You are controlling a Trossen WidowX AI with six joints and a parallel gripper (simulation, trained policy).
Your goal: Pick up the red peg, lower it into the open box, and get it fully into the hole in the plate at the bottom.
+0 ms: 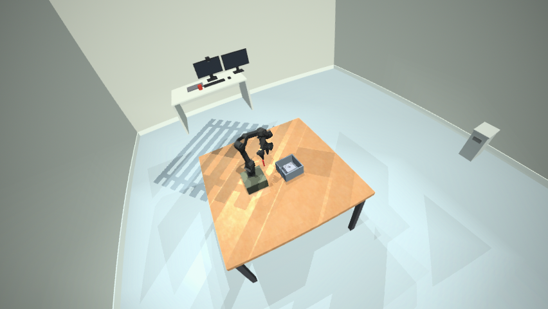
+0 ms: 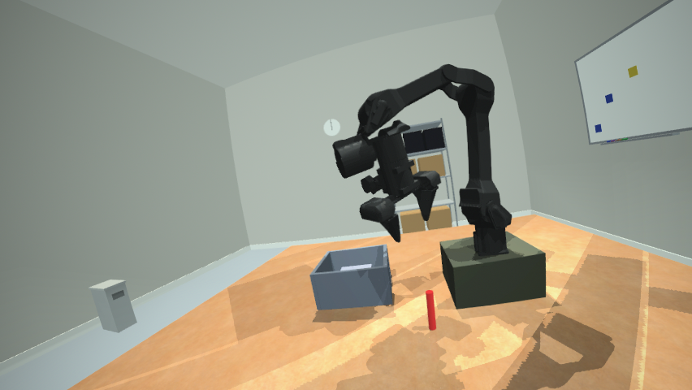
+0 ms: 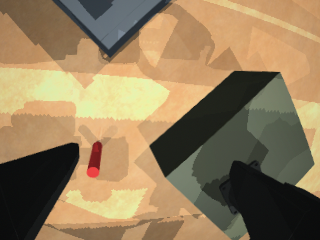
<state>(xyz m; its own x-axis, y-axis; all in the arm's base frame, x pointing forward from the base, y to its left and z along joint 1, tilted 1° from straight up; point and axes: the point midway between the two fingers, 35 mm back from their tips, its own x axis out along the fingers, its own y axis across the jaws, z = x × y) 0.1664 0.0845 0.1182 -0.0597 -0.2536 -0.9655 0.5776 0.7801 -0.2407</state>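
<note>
Right now my gripper tip is 30 mm past the red peg, 70 mm to the right of it and 140 mm above it. Also, from my gripper tip: blue-grey box (190 mm ahead, 80 mm to the right, 160 mm below).
</note>
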